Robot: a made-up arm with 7 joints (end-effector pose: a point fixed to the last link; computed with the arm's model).
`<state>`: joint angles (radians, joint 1 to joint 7).
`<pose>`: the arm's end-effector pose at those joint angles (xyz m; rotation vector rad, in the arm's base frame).
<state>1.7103 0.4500 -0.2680 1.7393 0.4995 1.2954 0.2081</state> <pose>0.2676 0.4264 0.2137 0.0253 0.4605 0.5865</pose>
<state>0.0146 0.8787 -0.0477 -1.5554 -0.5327 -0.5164 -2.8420</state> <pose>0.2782 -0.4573 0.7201 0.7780 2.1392 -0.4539</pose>
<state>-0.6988 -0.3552 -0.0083 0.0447 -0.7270 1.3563 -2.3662</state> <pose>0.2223 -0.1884 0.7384 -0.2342 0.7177 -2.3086</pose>
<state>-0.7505 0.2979 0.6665 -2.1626 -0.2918 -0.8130 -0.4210</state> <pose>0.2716 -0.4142 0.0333 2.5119 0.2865 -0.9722</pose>
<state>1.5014 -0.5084 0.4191 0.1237 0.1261 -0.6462 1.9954</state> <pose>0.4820 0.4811 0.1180 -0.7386 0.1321 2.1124</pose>
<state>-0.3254 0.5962 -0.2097 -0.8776 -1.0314 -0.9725 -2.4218</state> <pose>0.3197 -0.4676 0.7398 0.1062 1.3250 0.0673</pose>
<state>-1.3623 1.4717 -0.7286 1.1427 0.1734 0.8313 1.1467</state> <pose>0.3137 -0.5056 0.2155 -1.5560 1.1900 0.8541</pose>
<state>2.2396 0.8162 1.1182 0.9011 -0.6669 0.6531 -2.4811</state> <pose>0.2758 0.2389 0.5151 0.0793 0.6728 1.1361</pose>
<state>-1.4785 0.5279 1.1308 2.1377 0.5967 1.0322 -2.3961</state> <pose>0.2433 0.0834 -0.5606 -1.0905 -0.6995 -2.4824</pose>
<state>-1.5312 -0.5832 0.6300 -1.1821 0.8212 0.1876 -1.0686</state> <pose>0.6262 -0.5199 0.2625 -0.1827 1.8545 0.5290</pose>
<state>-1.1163 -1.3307 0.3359 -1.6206 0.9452 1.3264 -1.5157</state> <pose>0.0888 -0.2861 0.7832 -1.5052 0.7952 -0.4450</pose>
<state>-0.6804 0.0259 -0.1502 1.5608 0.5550 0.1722 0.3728</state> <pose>0.1429 -0.2349 0.4571 -2.2994 -0.2104 -0.6694</pose>
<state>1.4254 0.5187 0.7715 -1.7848 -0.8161 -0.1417 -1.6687</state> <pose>0.2418 0.2443 0.6996 0.1393 0.4148 -1.4311</pose>
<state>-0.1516 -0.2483 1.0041 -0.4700 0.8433 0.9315 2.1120</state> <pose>0.6973 -0.1886 0.2800 -0.2908 0.8348 1.1366</pose>
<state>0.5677 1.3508 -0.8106 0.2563 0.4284 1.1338 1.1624</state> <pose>0.3501 0.4898 0.4851 2.5750 -1.1909 1.2399</pose>
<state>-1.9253 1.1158 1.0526 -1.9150 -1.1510 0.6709 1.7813</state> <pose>-0.1653 0.1378 -0.5201 0.5157 0.1658 -1.4857</pose>
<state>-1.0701 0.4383 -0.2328 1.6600 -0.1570 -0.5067 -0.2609</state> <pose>0.1538 -0.5147 0.4114 -1.3224 0.3042 -0.2409</pose>
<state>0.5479 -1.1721 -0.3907 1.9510 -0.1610 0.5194 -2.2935</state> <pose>-0.0592 0.4668 0.4553 0.5848 -1.7998 -1.6952</pose>
